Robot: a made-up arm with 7 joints.
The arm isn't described. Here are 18 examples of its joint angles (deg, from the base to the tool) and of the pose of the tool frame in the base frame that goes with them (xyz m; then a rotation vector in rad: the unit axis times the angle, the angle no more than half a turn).
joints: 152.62 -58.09 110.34 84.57 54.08 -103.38 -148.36
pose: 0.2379 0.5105 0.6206 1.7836 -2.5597 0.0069
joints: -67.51 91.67 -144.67 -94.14 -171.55 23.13 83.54
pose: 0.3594 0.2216 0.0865 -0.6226 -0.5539 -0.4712
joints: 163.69 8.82 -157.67 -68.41 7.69 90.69 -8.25
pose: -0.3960 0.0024 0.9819 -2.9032 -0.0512 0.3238
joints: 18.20 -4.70 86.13 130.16 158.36 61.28 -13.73
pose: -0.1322 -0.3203 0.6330 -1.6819 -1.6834 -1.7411
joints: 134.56 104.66 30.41 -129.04 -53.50 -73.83 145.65
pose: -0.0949 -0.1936 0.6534 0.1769 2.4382 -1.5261
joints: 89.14 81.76 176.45 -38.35 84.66 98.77 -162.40
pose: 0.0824 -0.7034 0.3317 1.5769 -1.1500 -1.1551
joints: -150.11 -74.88 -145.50 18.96 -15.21 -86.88 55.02
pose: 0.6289 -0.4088 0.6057 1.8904 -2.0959 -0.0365
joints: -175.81 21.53 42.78 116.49 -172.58 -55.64 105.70
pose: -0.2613 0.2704 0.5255 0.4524 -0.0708 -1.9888
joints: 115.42 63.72 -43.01 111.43 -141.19 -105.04 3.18
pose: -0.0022 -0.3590 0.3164 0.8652 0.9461 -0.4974
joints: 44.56 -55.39 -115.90 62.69 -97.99 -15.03 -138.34
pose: -0.1728 0.6360 0.6624 1.1161 -1.3432 0.8054
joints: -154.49 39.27 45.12 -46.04 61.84 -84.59 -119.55
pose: -0.3405 -0.0772 1.0353 0.0269 1.3352 1.8237
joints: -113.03 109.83 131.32 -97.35 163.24 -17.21 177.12
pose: -0.3780 0.1195 0.0565 0.1452 0.8124 1.3535
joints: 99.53 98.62 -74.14 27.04 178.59 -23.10 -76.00
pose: 0.0590 -0.7667 0.2554 -1.3827 0.8790 2.1301
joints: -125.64 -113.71 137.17 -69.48 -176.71 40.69 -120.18
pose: 0.1279 -0.6225 0.4909 -0.9895 2.2846 0.1418
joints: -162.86 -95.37 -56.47 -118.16 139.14 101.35 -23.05
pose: 0.2650 0.2086 0.3070 -2.7582 1.0103 -0.7473
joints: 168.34 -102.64 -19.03 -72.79 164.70 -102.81 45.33
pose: 0.4553 0.2068 0.0267 2.1818 -0.7651 -1.8983
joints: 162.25 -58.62 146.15 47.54 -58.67 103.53 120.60
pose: 0.5380 0.3846 0.5826 0.7172 1.3996 -0.1841
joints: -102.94 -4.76 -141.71 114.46 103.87 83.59 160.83
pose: -0.1905 -0.2911 0.6884 -1.0474 1.6201 -1.1193
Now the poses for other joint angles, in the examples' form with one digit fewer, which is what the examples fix.
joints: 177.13 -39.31 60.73 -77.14 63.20 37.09 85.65
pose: 0.520 -0.280 0.688 -1.830 0.249 2.168
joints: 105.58 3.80 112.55 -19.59 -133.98 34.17 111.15
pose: 0.089 -0.157 1.214 -0.408 -2.465 -1.098
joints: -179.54 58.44 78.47 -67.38 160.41 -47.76 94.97
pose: -0.481 -0.326 0.808 -0.506 1.839 0.209
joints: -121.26 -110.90 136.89 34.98 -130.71 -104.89 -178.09
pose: 0.393 -0.399 0.009 1.235 -0.593 2.353
